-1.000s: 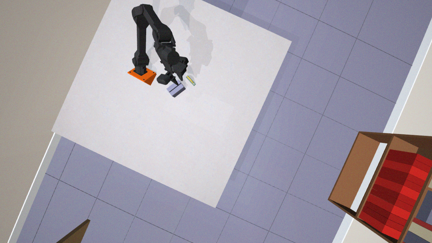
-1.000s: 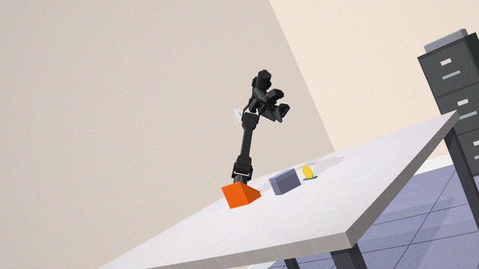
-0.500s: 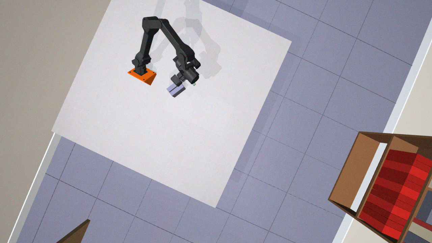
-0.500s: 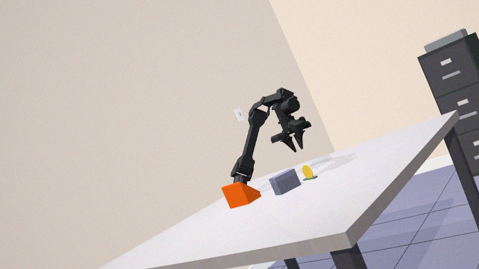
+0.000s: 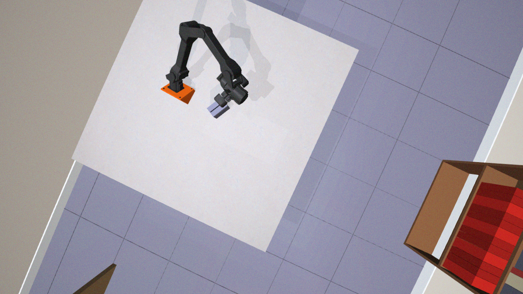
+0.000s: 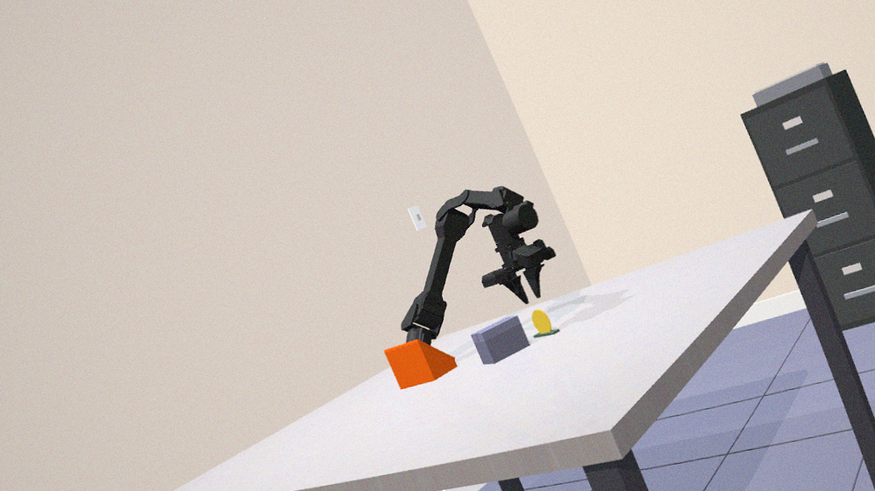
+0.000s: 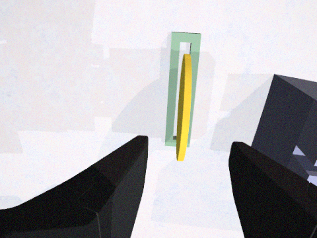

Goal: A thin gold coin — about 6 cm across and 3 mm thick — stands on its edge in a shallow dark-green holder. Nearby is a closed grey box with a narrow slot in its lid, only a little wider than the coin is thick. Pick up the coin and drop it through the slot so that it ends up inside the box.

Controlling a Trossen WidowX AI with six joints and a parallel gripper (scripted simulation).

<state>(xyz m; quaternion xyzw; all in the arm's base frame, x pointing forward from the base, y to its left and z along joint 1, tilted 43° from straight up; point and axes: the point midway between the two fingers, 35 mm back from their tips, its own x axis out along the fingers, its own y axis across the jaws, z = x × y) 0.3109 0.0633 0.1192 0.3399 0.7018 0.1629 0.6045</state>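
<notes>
My gripper tip is now 5 cm above the gold coin.
</notes>
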